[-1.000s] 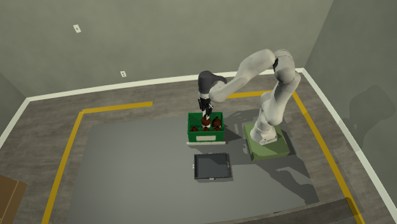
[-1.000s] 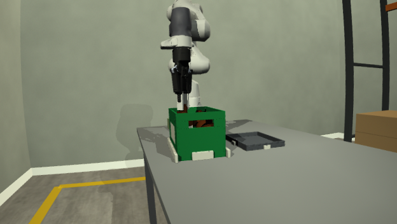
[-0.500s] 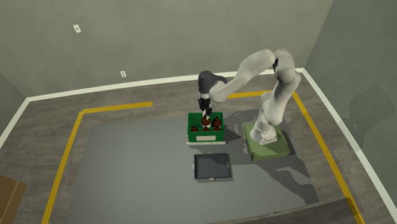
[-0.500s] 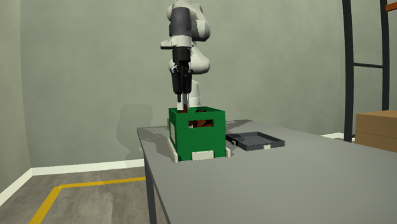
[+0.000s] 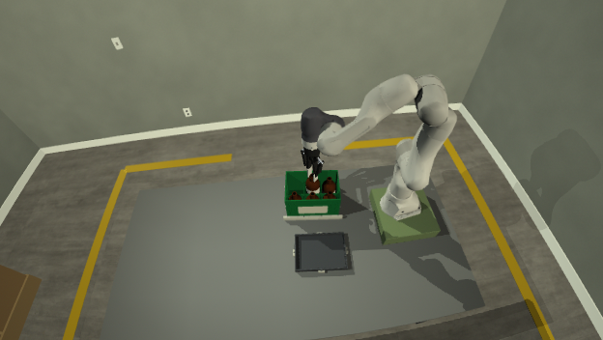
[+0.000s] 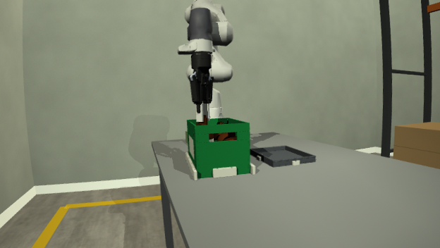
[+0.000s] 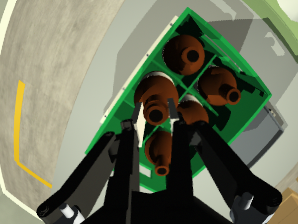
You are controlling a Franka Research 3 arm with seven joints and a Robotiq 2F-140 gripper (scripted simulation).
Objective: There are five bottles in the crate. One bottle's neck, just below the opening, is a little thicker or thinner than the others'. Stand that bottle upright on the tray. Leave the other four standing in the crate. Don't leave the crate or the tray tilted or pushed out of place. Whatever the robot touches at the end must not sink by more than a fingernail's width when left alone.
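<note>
Right now the green crate is 1 cm ahead of my hand, 4 cm to the left of it and 13 cm below it. The rest, counted from my hand: dark grey tray: 33 cm to the left, 20 cm below.
</note>
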